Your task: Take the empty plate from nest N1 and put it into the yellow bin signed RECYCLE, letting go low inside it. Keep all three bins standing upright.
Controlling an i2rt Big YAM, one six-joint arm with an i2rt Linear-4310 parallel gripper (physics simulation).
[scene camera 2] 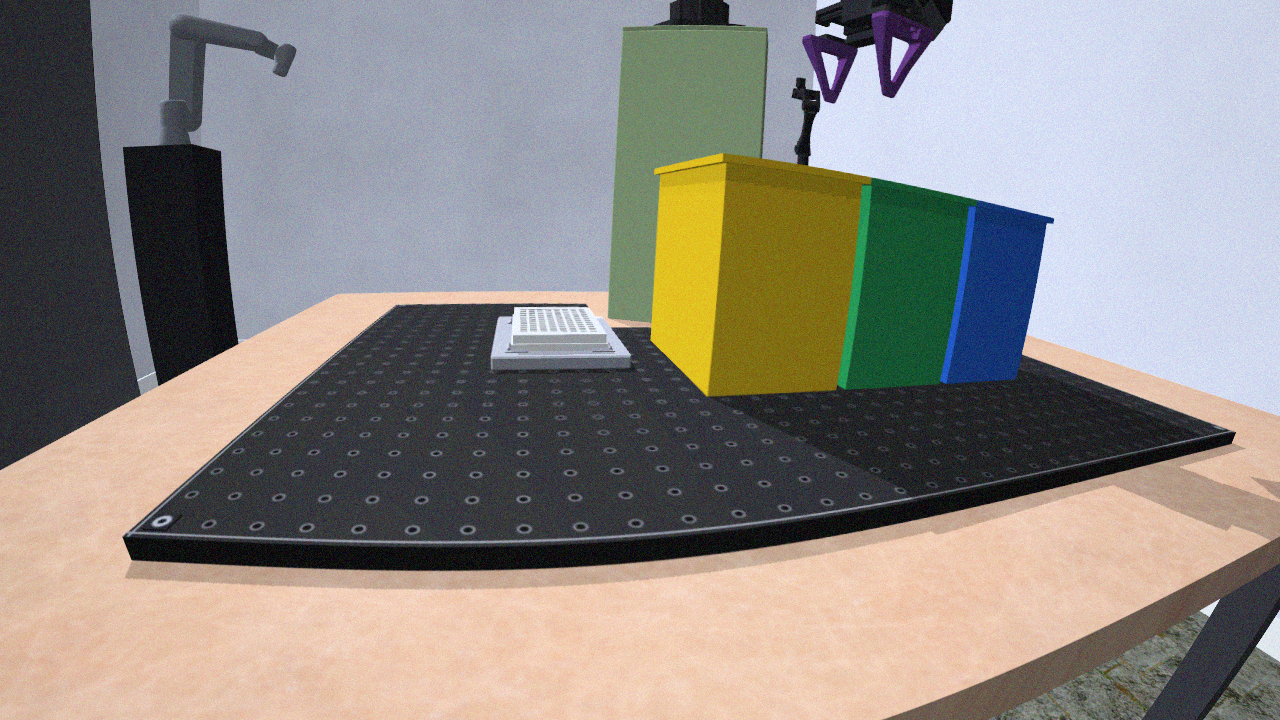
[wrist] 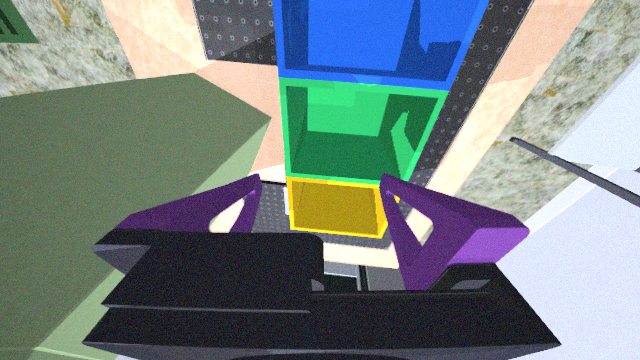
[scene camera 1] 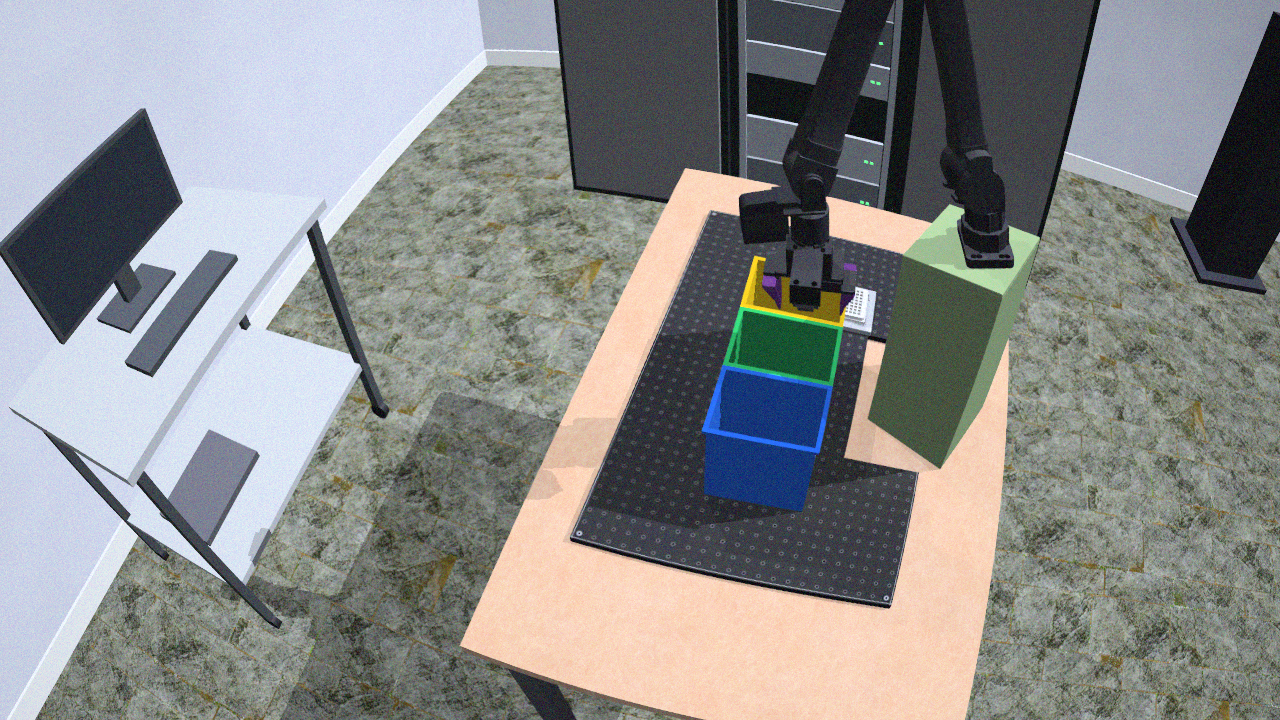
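Seen in the pictures: gripper, fingertip midpoint: (scene camera 2: 856, 99) (wrist: 320, 180); arm's base, link origin: (scene camera 2: 699, 35) (scene camera 1: 985, 246).
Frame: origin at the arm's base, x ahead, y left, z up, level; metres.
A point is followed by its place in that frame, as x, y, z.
Note:
The white plate (scene camera 1: 857, 305) {0.170, -0.228, -0.389} (scene camera 2: 559, 324) {0.231, -0.243, -0.389} sits flat on the light grey nest (scene camera 2: 559, 363) {0.292, -0.256, -0.408}, beside the yellow bin. No N1 label is readable. In the wrist view a thin pale edge shows left of the yellow bin; I cannot tell whether it is plate or nest. The yellow bin (scene camera 2: 778, 286) {0.386, -0.112, -0.328} (wrist: 337, 207) {0.298, -0.149, -0.299} stands upright, its inside partly hidden by my gripper in scene view 1. The RECYCLE sign does not show. The green bin (scene camera 1: 783, 349) {0.321, -0.020, -0.309} (scene camera 2: 904, 286) {0.402, 0.016, -0.321} and blue bin (scene camera 1: 760, 465) {0.341, 0.227, -0.300} (scene camera 2: 993, 295) {0.419, 0.143, -0.323} stand upright in line. My gripper (scene camera 1: 810, 308) {0.286, 0.049, -0.137} (scene camera 2: 860, 97) {0.286, 0.049, -0.137} (wrist: 320, 180) {0.286, 0.049, -0.137} is open and empty, above the bins' rims.
A tall green pedestal (scene camera 1: 939, 358) {0.058, 0.084, -0.178} (scene camera 2: 689, 116) {0.094, -0.054, -0.150} (wrist: 125, 150) {0.082, 0.067, -0.168} carries the arm's base at the table's side, near the nest and bins. The black perforated board (scene camera 1: 716, 537) {0.397, 0.298, -0.414} (scene camera 2: 402, 465) {0.443, -0.379, -0.414} lies under nest and bins on the wooden table (scene camera 1: 716, 644) {0.369, 0.495, -0.427} (scene camera 2: 358, 626) {0.548, -0.395, -0.427}.

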